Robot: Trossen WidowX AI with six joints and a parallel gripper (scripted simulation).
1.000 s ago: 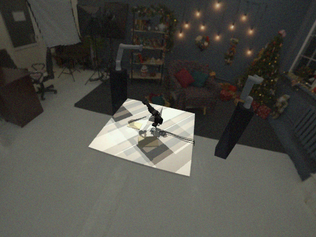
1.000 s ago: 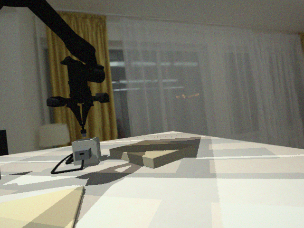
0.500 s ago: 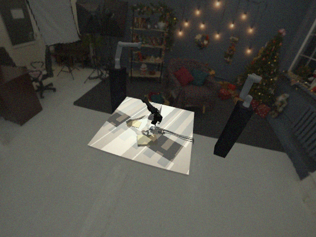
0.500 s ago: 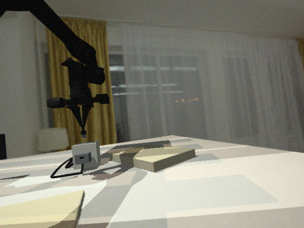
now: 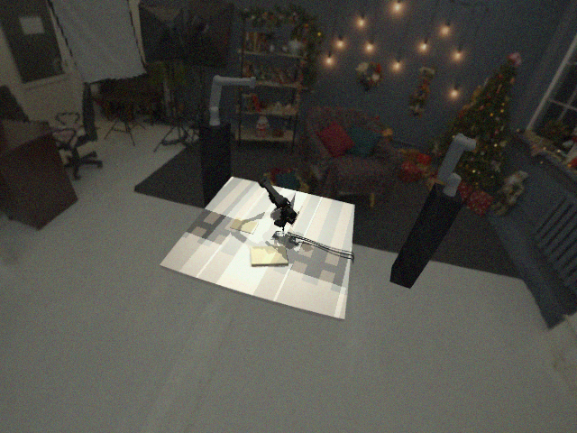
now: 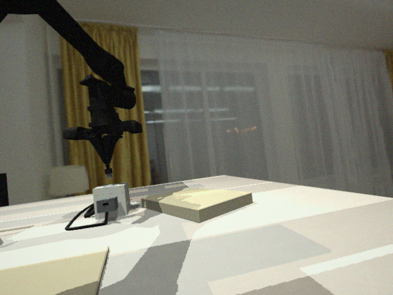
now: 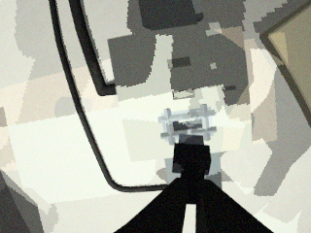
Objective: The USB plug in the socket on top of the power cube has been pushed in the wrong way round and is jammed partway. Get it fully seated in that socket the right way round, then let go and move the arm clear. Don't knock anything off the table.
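Now: gripper tip 2 cm above the USB plug.
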